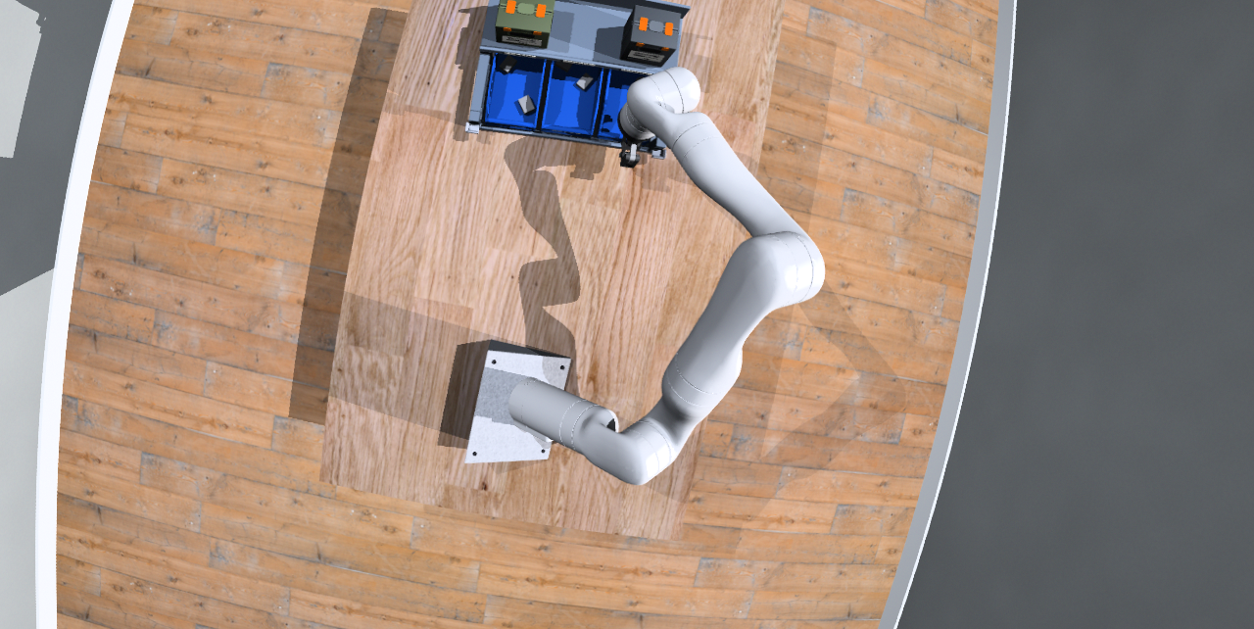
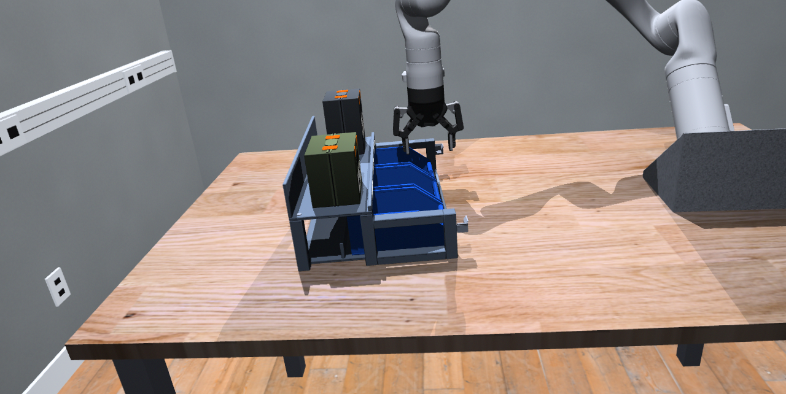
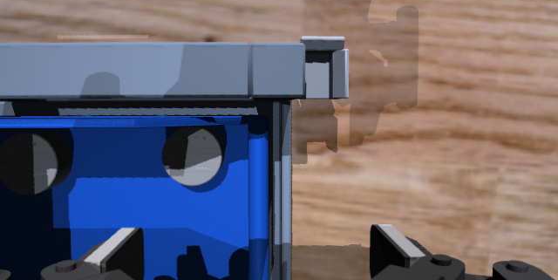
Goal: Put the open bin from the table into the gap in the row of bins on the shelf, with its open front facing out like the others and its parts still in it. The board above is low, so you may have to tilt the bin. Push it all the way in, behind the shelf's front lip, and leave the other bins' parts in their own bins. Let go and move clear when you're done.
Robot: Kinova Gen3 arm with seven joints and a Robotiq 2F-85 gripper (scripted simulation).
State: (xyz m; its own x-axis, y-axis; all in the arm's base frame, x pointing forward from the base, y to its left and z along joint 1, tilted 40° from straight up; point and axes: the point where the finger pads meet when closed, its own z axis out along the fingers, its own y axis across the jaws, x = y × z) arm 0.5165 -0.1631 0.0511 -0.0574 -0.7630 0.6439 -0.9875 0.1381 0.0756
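The round grey part lies 120 mm ahead of my hand, 70 mm below it and 30 mm to the right of it. The rest, counted from my hand: green box (210 mm to the left, 190 mm ahead, 60 mm above); then dark box (170 mm ahead, 70 mm above, 20 mm to the right); then shelf (110 mm to the left, 110 mm ahead, 20 mm below).
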